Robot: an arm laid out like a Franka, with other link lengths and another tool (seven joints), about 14 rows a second.
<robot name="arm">
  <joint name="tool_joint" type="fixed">
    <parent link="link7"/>
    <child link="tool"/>
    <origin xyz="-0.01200 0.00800 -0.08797" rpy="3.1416 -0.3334 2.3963"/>
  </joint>
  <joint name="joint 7" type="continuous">
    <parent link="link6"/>
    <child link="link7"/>
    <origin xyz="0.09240 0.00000 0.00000"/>
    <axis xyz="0 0 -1"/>
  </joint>
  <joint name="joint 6" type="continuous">
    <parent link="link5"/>
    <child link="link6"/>
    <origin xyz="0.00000 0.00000 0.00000"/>
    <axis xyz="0 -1 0"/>
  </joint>
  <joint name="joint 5" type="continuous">
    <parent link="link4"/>
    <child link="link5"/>
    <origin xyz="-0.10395 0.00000 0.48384"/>
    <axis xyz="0 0 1"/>
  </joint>
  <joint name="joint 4" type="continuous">
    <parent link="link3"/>
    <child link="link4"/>
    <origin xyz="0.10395 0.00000 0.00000"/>
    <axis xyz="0 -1 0"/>
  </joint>
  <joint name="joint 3" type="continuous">
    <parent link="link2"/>
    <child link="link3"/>
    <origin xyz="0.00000 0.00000 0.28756"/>
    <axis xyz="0 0 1"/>
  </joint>
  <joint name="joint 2" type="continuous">
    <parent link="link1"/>
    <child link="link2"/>
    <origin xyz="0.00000 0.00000 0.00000"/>
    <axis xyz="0 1 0"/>
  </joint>
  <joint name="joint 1" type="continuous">
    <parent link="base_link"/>
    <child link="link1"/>
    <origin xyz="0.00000 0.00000 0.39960"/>
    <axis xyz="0 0 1"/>
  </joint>
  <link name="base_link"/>
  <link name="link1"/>
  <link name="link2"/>
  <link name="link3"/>
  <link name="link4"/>
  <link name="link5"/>
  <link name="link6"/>
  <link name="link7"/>
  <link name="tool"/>
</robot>
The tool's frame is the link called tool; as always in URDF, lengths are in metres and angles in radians. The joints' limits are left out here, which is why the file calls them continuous.
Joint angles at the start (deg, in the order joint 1, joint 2, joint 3, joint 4, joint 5, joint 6, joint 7): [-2.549, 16.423, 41.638, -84.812, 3.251, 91.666, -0.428]
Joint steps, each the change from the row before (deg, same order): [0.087, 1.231, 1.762, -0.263, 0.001, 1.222, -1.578]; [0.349, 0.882, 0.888, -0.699, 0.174, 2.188, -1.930]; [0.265, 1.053, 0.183, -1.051, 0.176, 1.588, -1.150]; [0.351, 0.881, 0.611, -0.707, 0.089, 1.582, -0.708]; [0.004, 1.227, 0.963, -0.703, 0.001, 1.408, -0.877]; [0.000, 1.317, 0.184, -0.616, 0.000, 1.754, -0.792]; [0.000, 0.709, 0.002, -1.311, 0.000, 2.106, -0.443]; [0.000, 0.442, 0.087, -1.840, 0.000, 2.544, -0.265]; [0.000, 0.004, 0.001, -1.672, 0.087, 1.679, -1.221]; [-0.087, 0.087, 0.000, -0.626, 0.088, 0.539, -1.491]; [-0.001, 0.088, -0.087, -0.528, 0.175, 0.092, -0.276]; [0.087, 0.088, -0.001, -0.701, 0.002, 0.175, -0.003]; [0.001, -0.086, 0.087, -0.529, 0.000, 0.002, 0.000]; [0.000, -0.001, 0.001, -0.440, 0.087, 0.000, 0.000]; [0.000, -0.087, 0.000, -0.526, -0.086, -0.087, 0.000]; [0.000, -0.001, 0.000, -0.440, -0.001, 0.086, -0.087]
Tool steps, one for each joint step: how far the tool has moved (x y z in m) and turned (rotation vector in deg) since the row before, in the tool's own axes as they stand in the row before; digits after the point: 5 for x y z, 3 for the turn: [0.00189, 0.01506, 0.01426, 0.362, 0.737, -3.297]; [-0.00222, 0.01134, 0.01310, -0.098, 0.013, -3.167]; [-0.00968, 0.00296, 0.01611, -0.059, 0.790, -1.431]; [-0.00375, 0.00809, 0.01366, -0.173, 0.379, -1.579]; [-0.00547, 0.00655, 0.01522, -0.154, 0.782, -1.700]; [-0.01114, -0.00079, 0.01207, -0.627, 0.376, -0.934]; [-0.00964, -0.00188, 0.01386, -0.463, 0.020, -0.390]; [-0.00821, -0.00110, 0.01696, -0.397, -0.158, -0.286]; [-0.00440, -0.00180, 0.01369, 0.310, 0.024, -1.048]; [-0.00243, -0.00215, 0.00532, 0.384, 0.170, -1.268]; [-0.00190, -0.00197, 0.00547, 0.113, 0.519, -0.048]; [-0.00139, -0.00056, 0.00786, 0.278, 0.546, 0.079]; [0.00021, 0.00009, 0.00493, 0.298, 0.375, 0.031]; [-0.00064, -0.00076, 0.00439, 0.140, 0.411, 0.108]; [-0.00030, -0.00095, 0.00478, 0.399, 0.389, 0.129]; [-0.00076, -0.00080, 0.00423, 0.202, 0.294, 0.009]
